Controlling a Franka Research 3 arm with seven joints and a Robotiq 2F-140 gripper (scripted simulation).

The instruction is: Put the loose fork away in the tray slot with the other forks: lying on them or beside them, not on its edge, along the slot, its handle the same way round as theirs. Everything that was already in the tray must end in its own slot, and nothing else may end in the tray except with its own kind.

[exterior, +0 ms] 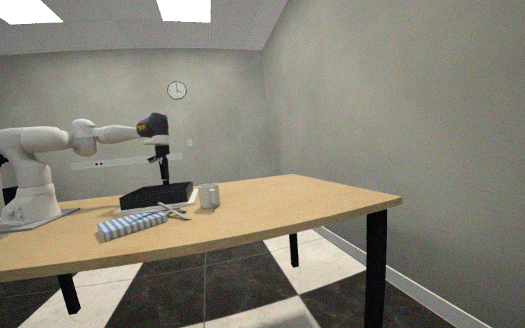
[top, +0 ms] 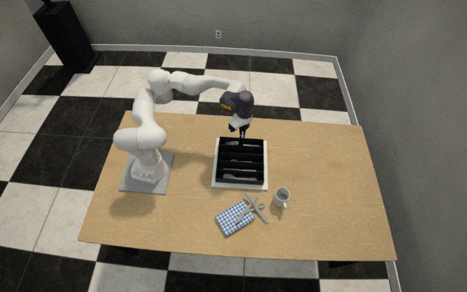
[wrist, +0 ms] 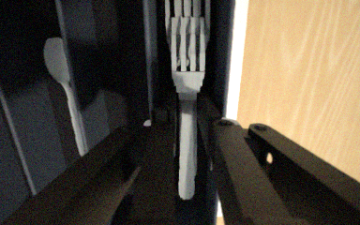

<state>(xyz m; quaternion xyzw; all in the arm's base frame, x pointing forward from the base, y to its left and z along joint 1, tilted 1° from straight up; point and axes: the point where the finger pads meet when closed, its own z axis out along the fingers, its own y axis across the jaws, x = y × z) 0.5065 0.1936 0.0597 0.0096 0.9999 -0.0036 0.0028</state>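
My hand is 12 cm to the left of the tray and 3 cm above it. Round my hand: white mug 35 cm to the right, 23 cm ahead, 3 cm below; then spoon 12 cm to the right, 5 cm below, 2 cm behind.
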